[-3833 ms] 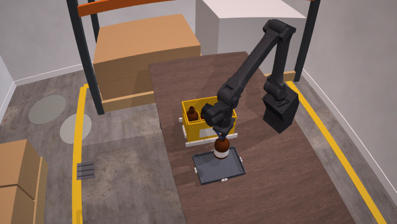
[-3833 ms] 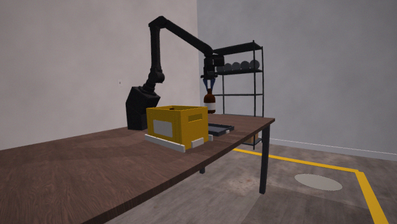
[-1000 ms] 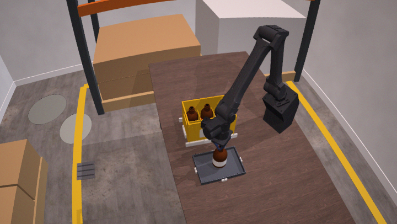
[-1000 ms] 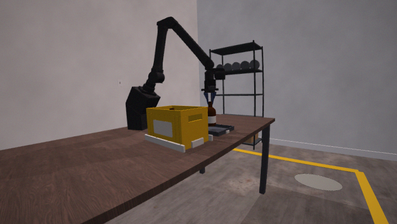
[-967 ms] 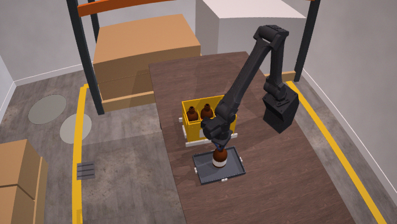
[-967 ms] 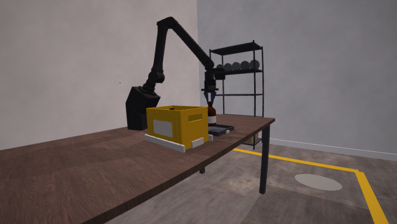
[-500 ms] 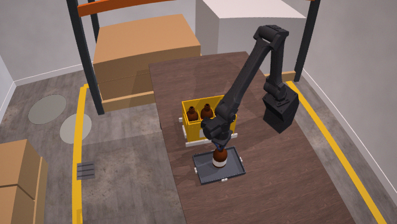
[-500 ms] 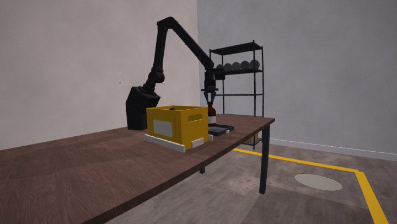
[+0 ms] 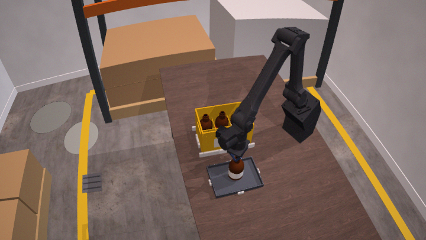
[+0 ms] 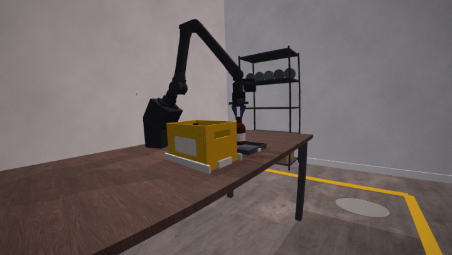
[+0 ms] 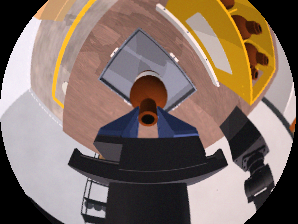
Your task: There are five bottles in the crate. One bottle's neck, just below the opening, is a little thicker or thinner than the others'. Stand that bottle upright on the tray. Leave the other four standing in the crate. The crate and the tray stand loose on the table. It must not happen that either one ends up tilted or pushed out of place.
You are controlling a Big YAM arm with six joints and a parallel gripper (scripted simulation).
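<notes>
Now: the glass bottle 70 mm below my hand. Also, from my hand: dark tray 160 mm below; yellow crate 20 mm ahead, 270 mm to the right, 90 mm below.
</notes>
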